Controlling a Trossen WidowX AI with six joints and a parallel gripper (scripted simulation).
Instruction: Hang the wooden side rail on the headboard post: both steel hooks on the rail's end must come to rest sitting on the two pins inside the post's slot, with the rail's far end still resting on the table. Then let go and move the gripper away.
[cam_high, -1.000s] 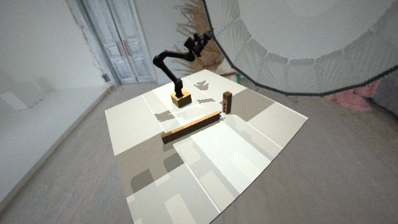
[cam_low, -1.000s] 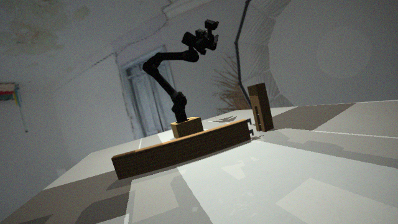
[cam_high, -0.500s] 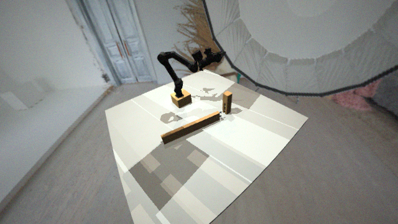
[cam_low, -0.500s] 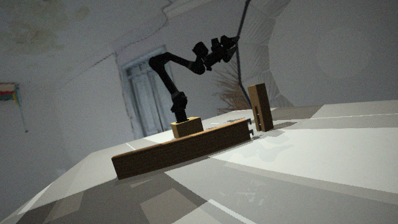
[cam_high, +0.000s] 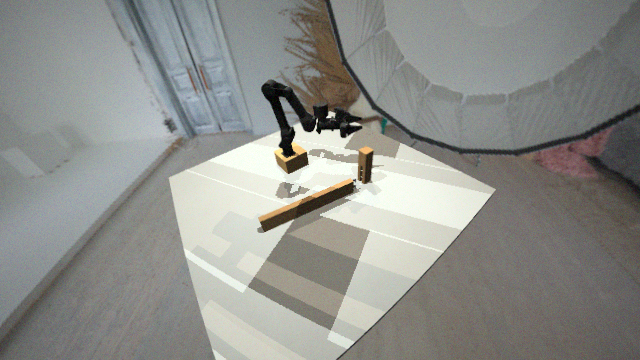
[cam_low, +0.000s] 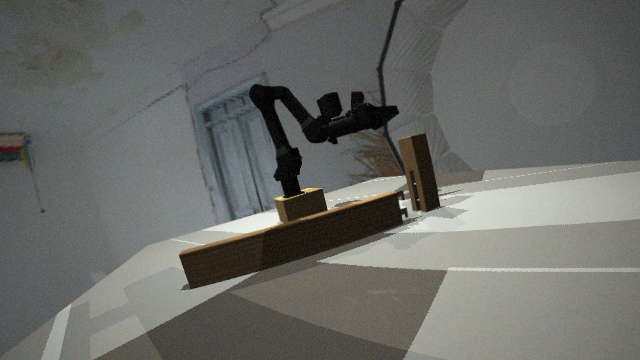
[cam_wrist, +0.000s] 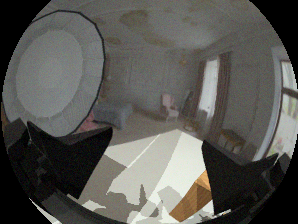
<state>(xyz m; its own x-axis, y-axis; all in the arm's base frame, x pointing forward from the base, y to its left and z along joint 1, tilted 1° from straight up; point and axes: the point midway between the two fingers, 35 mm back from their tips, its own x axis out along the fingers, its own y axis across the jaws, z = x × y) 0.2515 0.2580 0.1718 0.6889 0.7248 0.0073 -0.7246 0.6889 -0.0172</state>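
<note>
Right now the headboard post is 180 mm below my gripper tip, 90 mm ahead of it and 60 mm to the right of it.
</note>
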